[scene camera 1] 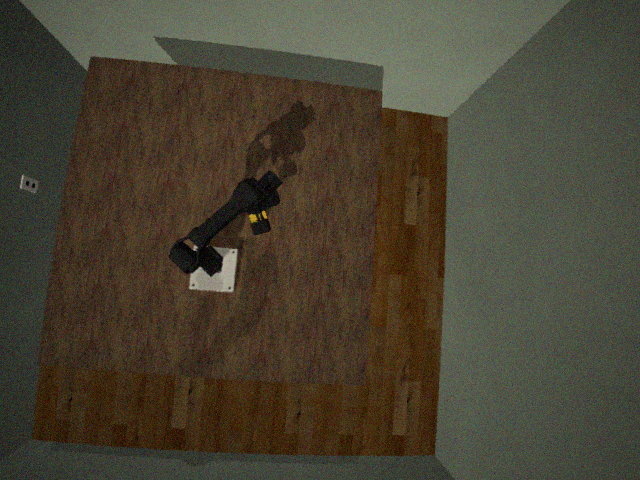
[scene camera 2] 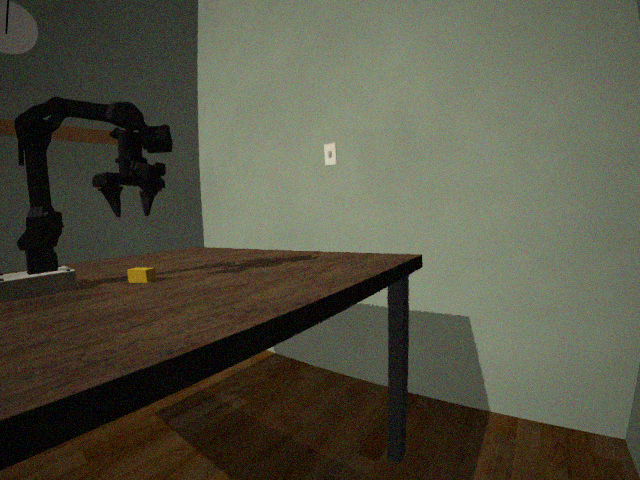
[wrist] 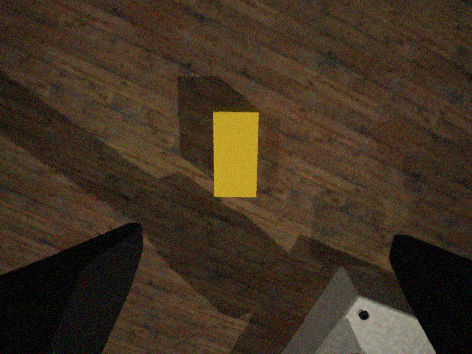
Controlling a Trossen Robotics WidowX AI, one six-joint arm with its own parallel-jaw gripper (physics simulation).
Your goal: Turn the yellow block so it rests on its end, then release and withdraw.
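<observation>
The yellow block (scene camera 1: 254, 218) (scene camera 2: 141, 274) (wrist: 235, 154) lies flat on its long side on the table. In the wrist view its long side runs up and down the frame, with its whole top face showing. In the scene camera 1 view the gripper partly covers it. My gripper (scene camera 2: 132, 214) (wrist: 268, 241) is open and empty, pointing down, and hangs high above the table over the block's area. In the wrist view the block lies ahead of the line between the two fingertips, with one finger to each side.
The arm's white base plate (scene camera 1: 230, 268) (scene camera 2: 67, 276) (wrist: 395, 327) stands on the wooden table (scene camera 1: 310, 289) (scene camera 2: 170, 320) close to the block. The table's edge (scene camera 2: 248, 330) runs along the near side in the scene camera 2 view. The arm's shadow lies across the table.
</observation>
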